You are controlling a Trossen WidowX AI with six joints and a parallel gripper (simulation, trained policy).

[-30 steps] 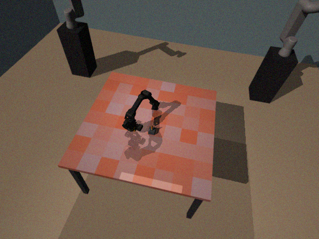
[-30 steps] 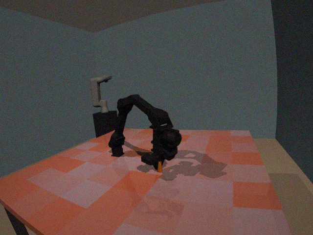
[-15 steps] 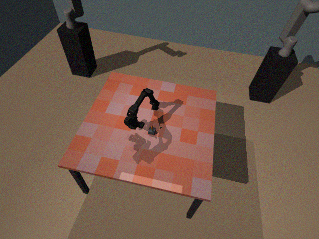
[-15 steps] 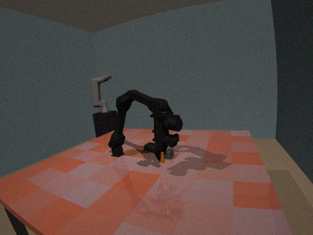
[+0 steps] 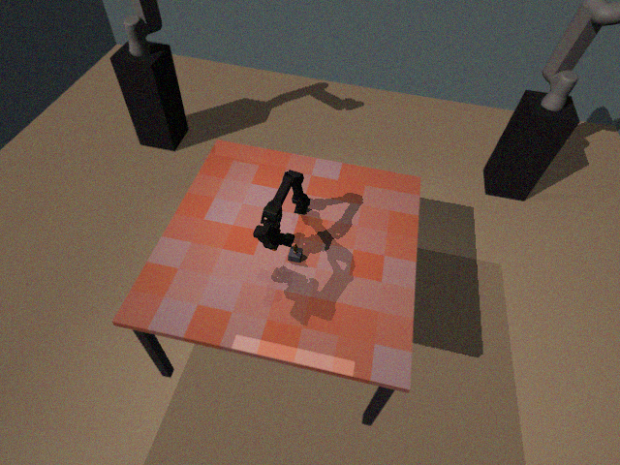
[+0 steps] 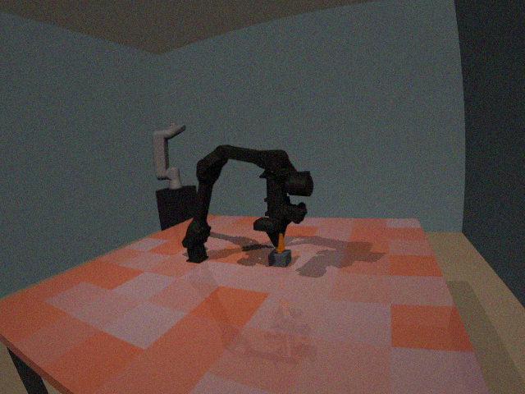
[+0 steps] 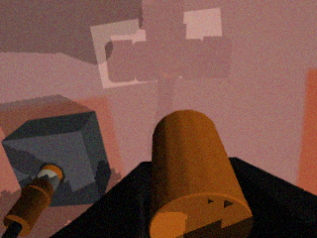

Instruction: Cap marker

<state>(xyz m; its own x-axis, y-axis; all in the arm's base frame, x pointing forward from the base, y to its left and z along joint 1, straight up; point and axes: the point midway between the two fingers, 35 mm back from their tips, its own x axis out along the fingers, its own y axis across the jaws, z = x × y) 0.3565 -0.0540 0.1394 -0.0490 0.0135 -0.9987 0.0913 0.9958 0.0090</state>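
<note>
Right now my gripper tip is 100 mm to the right of the orange marker, 30 mm past it and 20 mm above it. The rest, counted from my gripper tip: orange cap (10 mm above); dark grey holder block (100 mm to the left, 90 mm below, 30 mm behind); pale tip (100 mm to the left, 50 mm below, 30 mm behind).
</note>
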